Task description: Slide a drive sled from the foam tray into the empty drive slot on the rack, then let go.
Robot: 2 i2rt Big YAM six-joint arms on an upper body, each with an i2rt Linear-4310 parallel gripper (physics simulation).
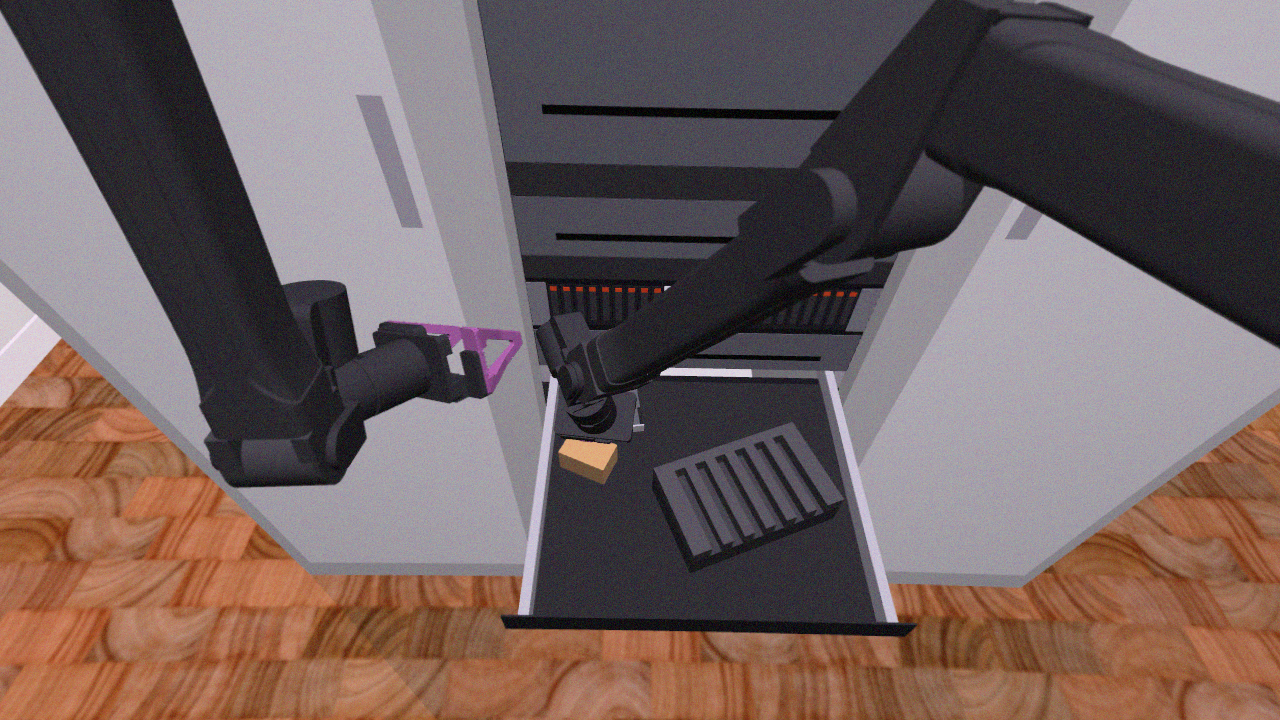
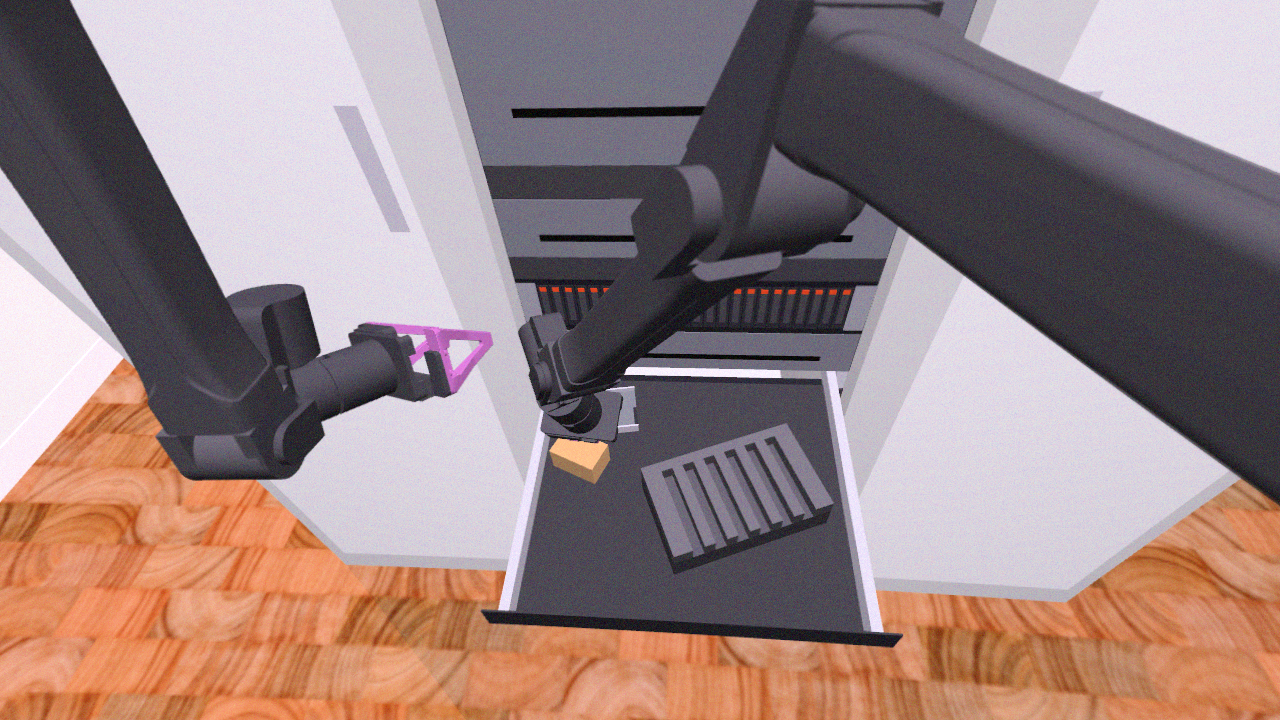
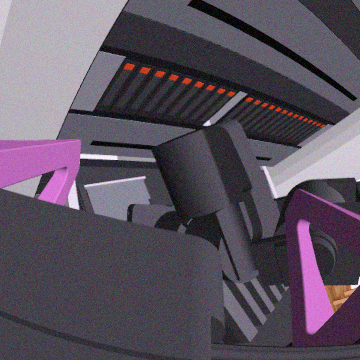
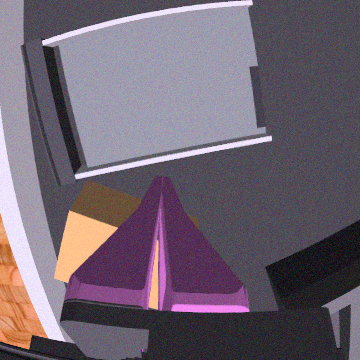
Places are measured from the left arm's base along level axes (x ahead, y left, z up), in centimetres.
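Where they show: left gripper, fingertip midpoint: (image 1: 489, 334) (image 2: 464, 335) (image 3: 188, 177); right gripper, fingertip midpoint: (image 1: 604, 428) (image 2: 597, 427) (image 4: 161, 185).
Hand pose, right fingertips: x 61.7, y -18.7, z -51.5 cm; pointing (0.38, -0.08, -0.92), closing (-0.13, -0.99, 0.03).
Note:
Things, the pixels of their top centre, and the offset from my right fingertips. "spot": a spot on its surface instead.
- dark grey foam tray at its top centre: (image 2: 734, 485) (image 1: 747, 483) (image 3: 261, 269) dx -10.0, dy -19.5, dz +2.4 cm
- rack's drive row at a spot on its surface: (image 3: 165, 95) (image 1: 600, 304) spot: dx +11.1, dy +0.8, dz +14.3 cm
- flat grey piece with white rails, top centre: (image 4: 146, 88) (image 3: 121, 203) (image 2: 597, 408) dx +4.4, dy +0.5, dz -1.3 cm
- orange block at its top centre: (image 4: 125, 268) (image 1: 587, 448) (image 2: 578, 447) dx -4.1, dy +2.1, dz +0.9 cm
- black front lip at a spot on its surface: (image 2: 689, 628) (image 1: 710, 626) spot: dx -26.9, dy -14.0, dz -1.5 cm
The dark grey foam tray (image 1: 680, 505) (image 2: 666, 512) lies angled in the pulled-out drawer; I see no sled in its slots. The rack's drive row (image 1: 604, 306) (image 3: 165, 95) has orange latches. The right arm partly covers it, and I cannot make out the vacant slot. A flat grey piece with white rails (image 2: 629, 408) (image 3: 120, 195) (image 4: 160, 95) lies in the drawer; I cannot tell if it is a sled. My right gripper (image 4: 161, 185) is shut and empty, near this piece and over an orange block. My left gripper (image 1: 494, 334) (image 2: 463, 336) is open and empty, left of the drawer.
The orange block (image 1: 588, 459) (image 2: 580, 459) (image 4: 87, 245) lies near the drawer's left wall (image 1: 535, 537). The black front lip (image 1: 707, 625) (image 2: 689, 628) closes the drawer's near side. White cabinet panels (image 1: 429, 501) (image 2: 429, 501) flank the rack. My right arm reaches across the rack.

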